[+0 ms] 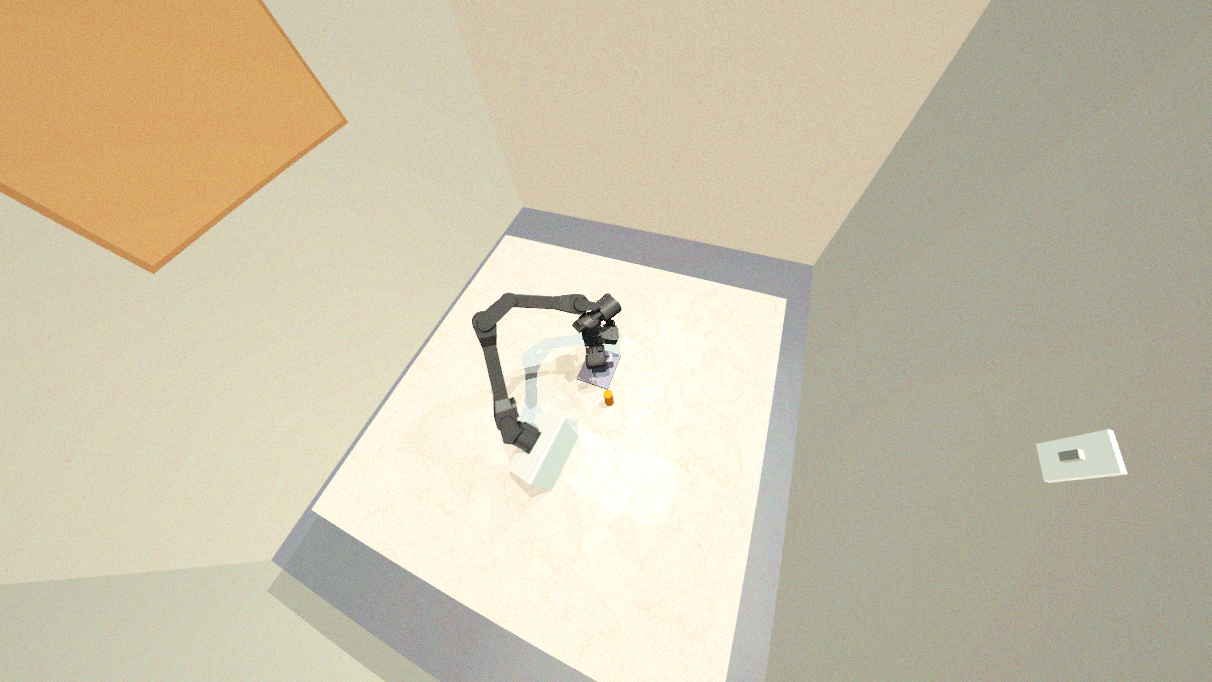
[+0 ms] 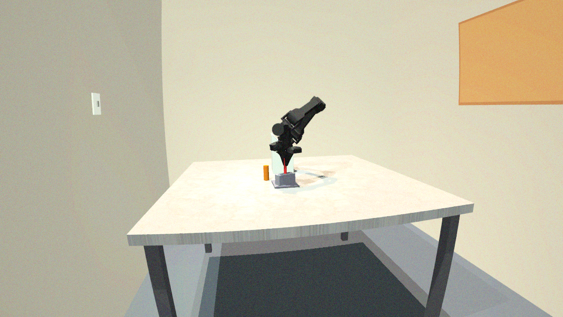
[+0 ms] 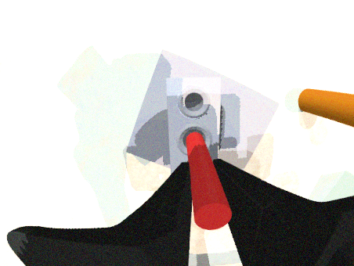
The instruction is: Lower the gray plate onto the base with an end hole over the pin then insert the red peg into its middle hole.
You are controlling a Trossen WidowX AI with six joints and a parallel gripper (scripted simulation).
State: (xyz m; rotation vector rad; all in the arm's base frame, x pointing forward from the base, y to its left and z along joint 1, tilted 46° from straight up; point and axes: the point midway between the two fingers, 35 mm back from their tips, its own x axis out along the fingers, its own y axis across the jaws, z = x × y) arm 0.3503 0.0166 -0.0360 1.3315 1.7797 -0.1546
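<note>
The red peg is right at my gripper tip. Also, from my gripper tip: orange cylinder 110 mm behind, 100 mm to the right, 60 mm below; gray plate 50 mm below; base 10 mm behind, 10 mm to the left, 90 mm below.
</note>
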